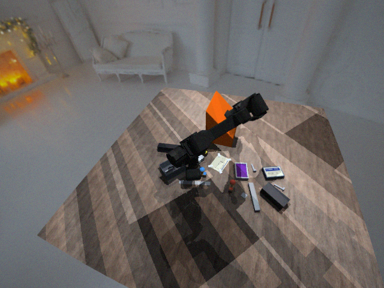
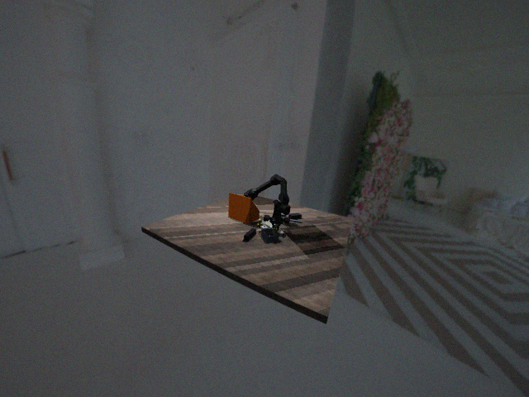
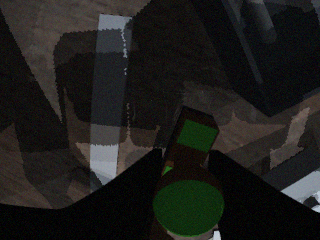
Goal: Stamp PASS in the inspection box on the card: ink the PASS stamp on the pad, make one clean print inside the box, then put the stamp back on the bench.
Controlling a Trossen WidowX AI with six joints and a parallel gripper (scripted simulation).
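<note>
Right now the blue-knobbed stamp is 50 mm to the left of my gripper tip and 10 mm behind it. Round my gripper tip: silver blade-like piece: 40 mm ahead, 30 mm to the left, 20 mm below; green-knobbed stamp: right at my gripper tip; dark tray: 100 mm to the right, 20 mm ahead, 10 mm below.
</note>
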